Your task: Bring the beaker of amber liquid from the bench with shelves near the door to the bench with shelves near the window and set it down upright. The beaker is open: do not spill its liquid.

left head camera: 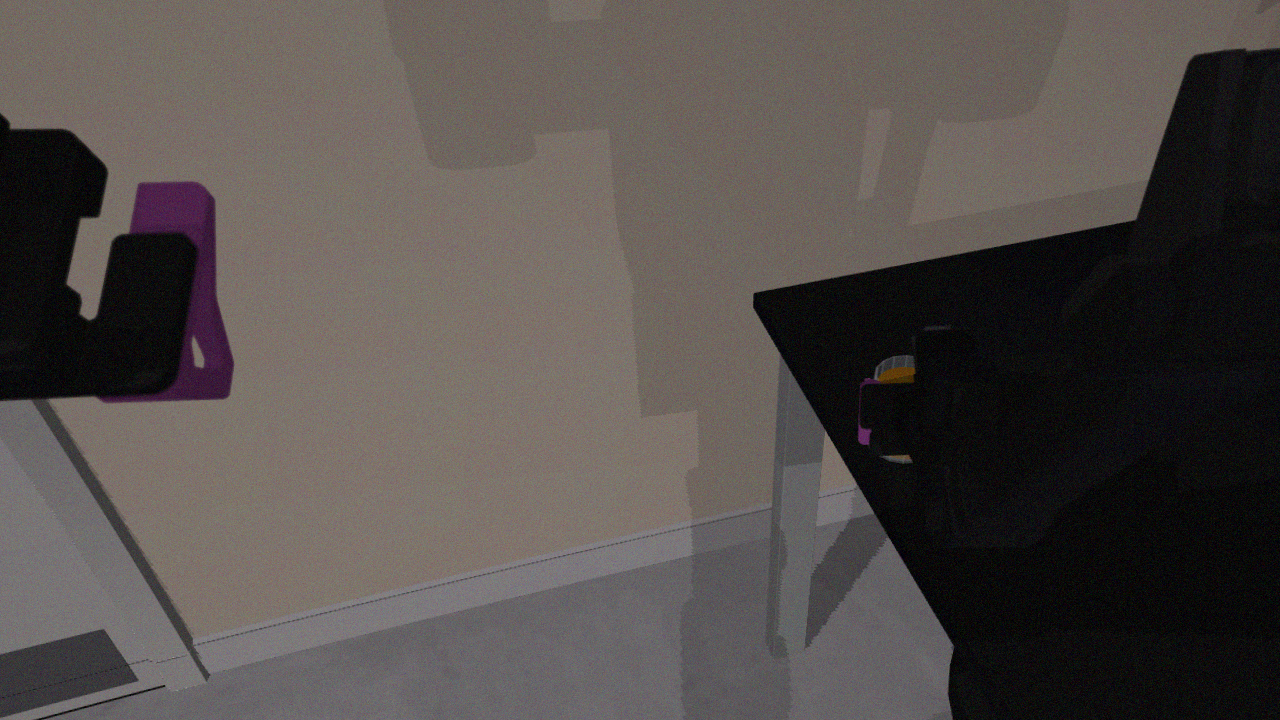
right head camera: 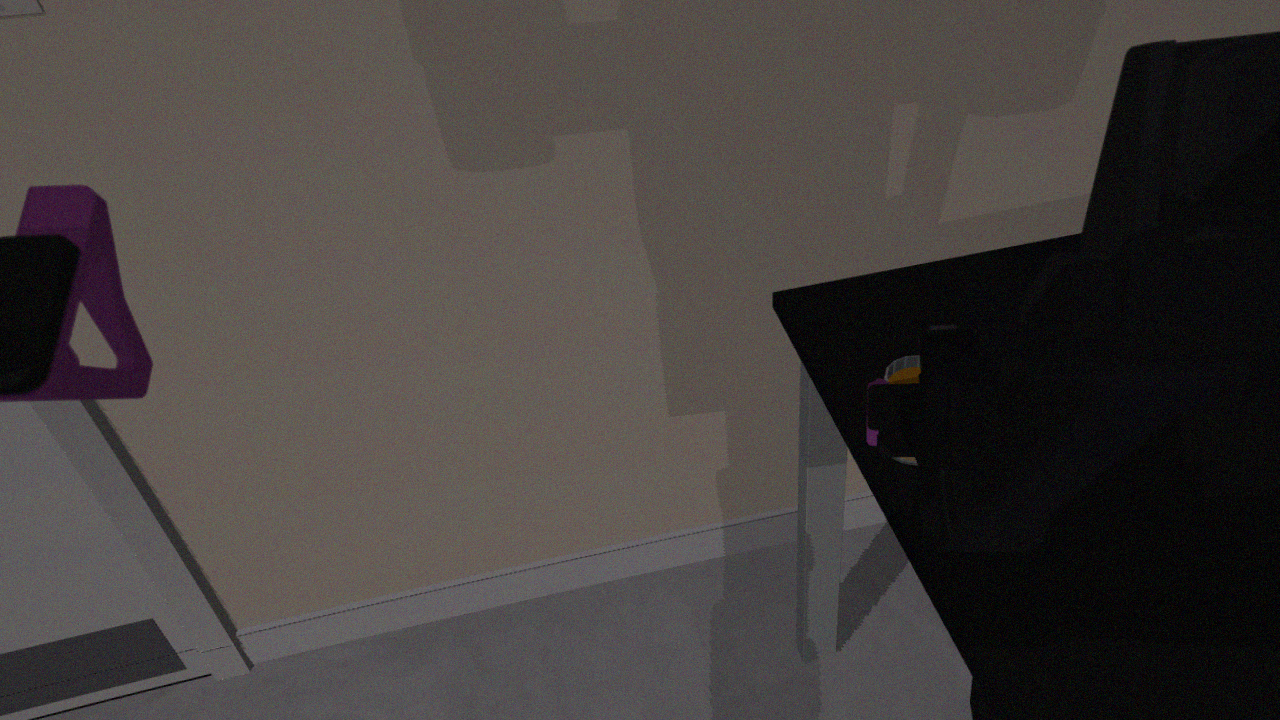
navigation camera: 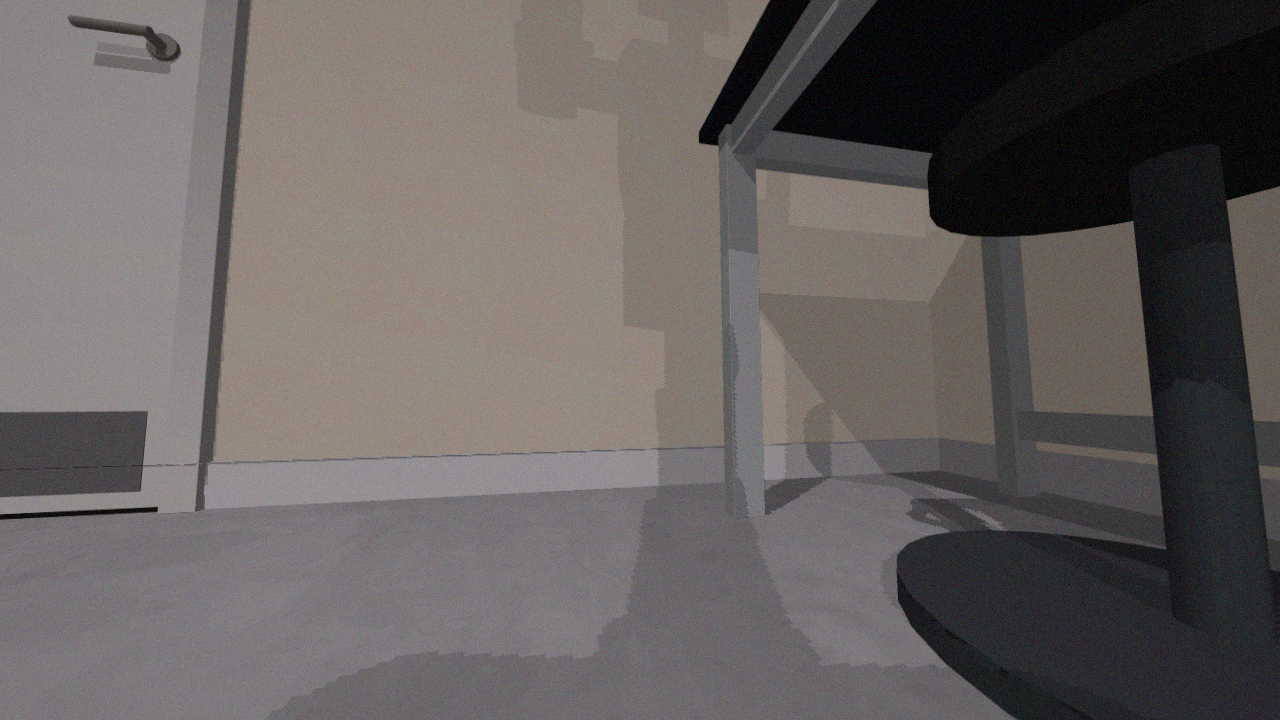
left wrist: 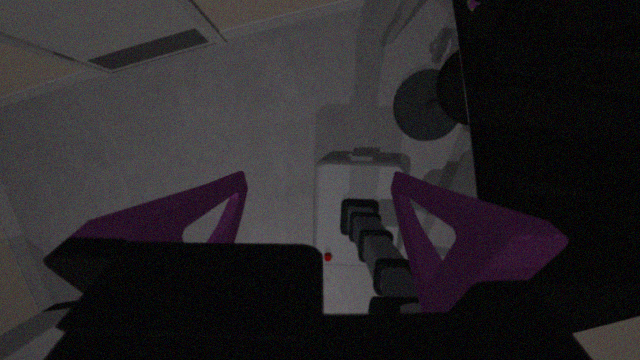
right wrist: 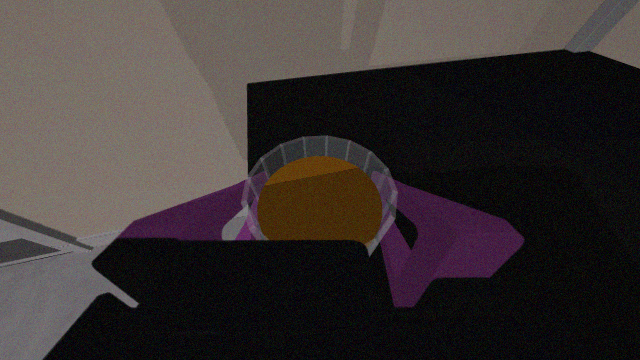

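The beaker of amber liquid (left head camera: 897, 374) (right head camera: 906, 374) (right wrist: 320, 205) is upright at the black bench (left head camera: 827, 313) (right head camera: 845, 308) (right wrist: 450, 105), near its left edge in the head views. Its open rim and amber surface show in the right wrist view; its base is hidden. My right gripper (right wrist: 319, 179) is shut on the beaker, a purple finger against each side; in the head views its arm hides much of the beaker. My left gripper (left wrist: 319, 179) is open and empty, out over the floor left of the bench. The bench near the window does not show.
A round stool stands partly under the bench, with its dark seat (navigation camera: 1029, 192) and disc base (navigation camera: 1011, 600) (left wrist: 422, 107). A grey bench leg (navigation camera: 742, 358) (left head camera: 792, 501) stands at the corner. The white door (navigation camera: 89, 268) is at the left. My white base (left wrist: 335, 185) shows below the left gripper.
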